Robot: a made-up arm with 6 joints. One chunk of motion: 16 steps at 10 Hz.
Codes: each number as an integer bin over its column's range. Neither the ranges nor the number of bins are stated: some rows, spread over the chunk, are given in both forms.
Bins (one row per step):
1: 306 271 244 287 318 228
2: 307 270 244 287 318 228
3: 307 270 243 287 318 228
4: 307 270 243 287 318 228
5: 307 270 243 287 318 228
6: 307 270 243 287 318 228
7: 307 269 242 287 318 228
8: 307 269 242 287 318 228
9: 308 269 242 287 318 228
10: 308 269 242 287 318 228
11: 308 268 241 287 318 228
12: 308 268 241 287 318 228
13: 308 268 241 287 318 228
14: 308 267 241 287 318 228
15: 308 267 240 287 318 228
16: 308 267 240 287 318 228
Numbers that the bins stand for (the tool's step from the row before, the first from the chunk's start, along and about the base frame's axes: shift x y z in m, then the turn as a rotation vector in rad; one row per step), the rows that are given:
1: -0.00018 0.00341 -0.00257 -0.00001 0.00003 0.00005
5: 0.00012 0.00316 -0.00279 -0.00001 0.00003 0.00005
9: 0.00042 0.00291 -0.00301 -0.00001 0.00003 0.00005
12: 0.00042 0.00266 -0.00323 -0.00001 0.00003 0.00005
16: 0.00042 0.00240 -0.00346 -0.00001 0.00003 0.00005
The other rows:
2: 0.00012 0.00316 -0.00257 -0.00001 0.00003 0.00005
3: 0.00012 0.00316 -0.00279 -0.00001 0.00003 0.00005
4: 0.00012 0.00316 -0.00279 -0.00001 0.00003 0.00005
6: 0.00012 0.00316 -0.00279 -0.00001 0.00003 0.00005
7: 0.00012 0.00291 -0.00301 -0.00001 0.00003 0.00005
8: 0.00012 0.00291 -0.00301 -0.00001 0.00003 0.00005
10: 0.00042 0.00291 -0.00301 -0.00001 0.00003 0.00005
11: 0.00042 0.00266 -0.00323 -0.00001 0.00003 0.00005
13: 0.00042 0.00266 -0.00323 -0.00001 0.00003 0.00005
14: 0.00042 0.00240 -0.00323 -0.00001 0.00003 0.00005
15: 0.00042 0.00240 -0.00346 -0.00001 0.00003 0.00005

